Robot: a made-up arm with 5 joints.
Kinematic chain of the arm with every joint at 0, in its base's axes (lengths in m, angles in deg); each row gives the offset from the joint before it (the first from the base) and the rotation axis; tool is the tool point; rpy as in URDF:
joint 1: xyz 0 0 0.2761 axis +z
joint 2: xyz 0 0 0 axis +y
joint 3: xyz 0.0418 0 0.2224 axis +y
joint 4: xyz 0.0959 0 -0.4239 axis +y
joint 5: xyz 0.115 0 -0.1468 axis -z
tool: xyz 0 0 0 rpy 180 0 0
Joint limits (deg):
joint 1: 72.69..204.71
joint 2: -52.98..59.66
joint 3: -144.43..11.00
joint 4: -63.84..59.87
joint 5: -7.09..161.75
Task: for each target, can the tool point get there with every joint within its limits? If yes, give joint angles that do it. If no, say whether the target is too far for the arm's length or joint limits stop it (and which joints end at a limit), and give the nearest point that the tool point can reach.
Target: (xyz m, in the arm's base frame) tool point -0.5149 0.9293 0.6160
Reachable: no: too far | nearest point -0.3896 0.7032 0.5333 | short by 0.271 m
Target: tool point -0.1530 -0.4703 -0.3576
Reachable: no: joint limits stop it (at a limit: joint 1, joint 2) | nearest point -0.2895 -0.1332 -0.2597 | short by 0.377 m
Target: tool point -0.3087 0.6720 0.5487
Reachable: yes | joints 114.67 39.39 -115.98 -20.51 83.47
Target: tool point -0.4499 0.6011 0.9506
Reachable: no: too far | nearest point -0.3762 0.5027 0.8402 | short by 0.165 m
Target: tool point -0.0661 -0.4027 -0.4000
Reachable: no: joint limits stop it (at a limit: joint 2) | nearest point -0.0295 -0.1800 -0.1266 | short by 0.355 m
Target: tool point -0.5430 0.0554 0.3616
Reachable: yes | joints 174.17 -25.50 -35.82 13.69 39.69
